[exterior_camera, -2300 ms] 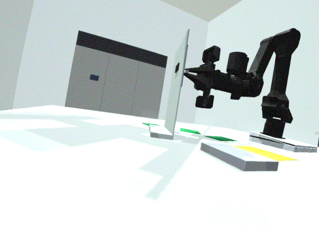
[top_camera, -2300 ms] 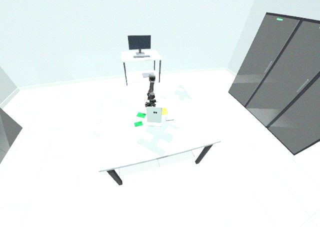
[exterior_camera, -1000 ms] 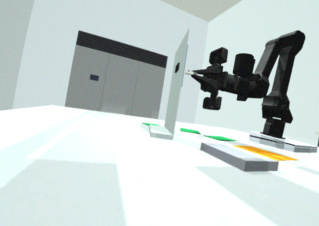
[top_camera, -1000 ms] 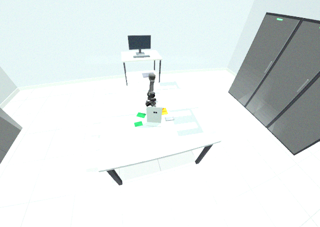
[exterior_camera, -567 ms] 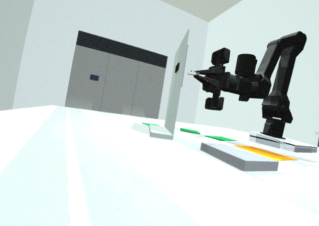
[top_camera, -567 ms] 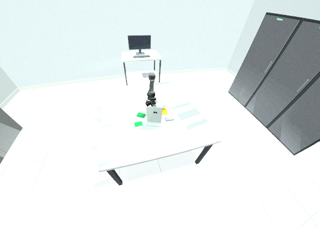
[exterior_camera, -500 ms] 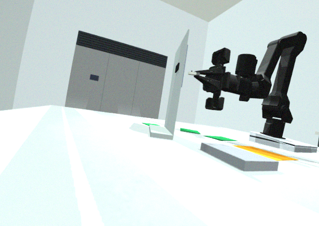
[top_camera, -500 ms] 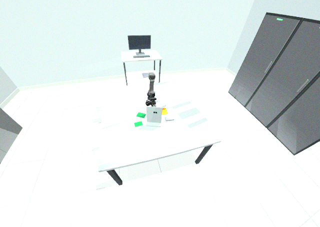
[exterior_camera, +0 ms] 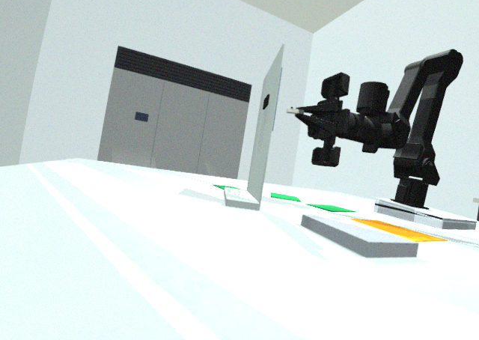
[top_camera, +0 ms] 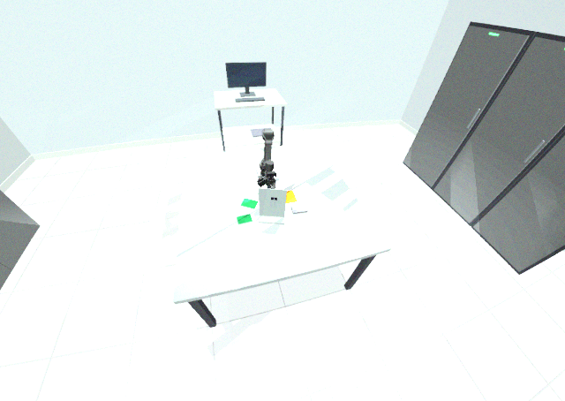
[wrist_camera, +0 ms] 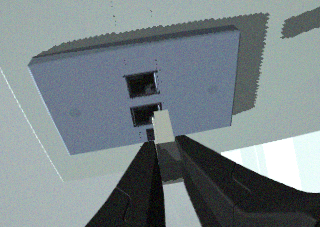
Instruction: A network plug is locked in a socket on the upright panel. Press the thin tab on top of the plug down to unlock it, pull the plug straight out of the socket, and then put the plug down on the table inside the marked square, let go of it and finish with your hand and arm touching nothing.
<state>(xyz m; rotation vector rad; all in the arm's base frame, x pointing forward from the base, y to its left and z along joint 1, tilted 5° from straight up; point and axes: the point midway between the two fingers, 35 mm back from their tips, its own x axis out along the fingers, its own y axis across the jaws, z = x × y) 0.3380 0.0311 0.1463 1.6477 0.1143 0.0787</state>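
Right now the orange marked square is 130 mm behind my gripper tip, 120 mm to the left of it and 180 mm below it. Also, from my gripper tip: flat grey slab 190 mm to the left, 180 mm below; upright grey panel 70 mm ahead, 10 mm to the right, 60 mm below; network plug right at my gripper tip.
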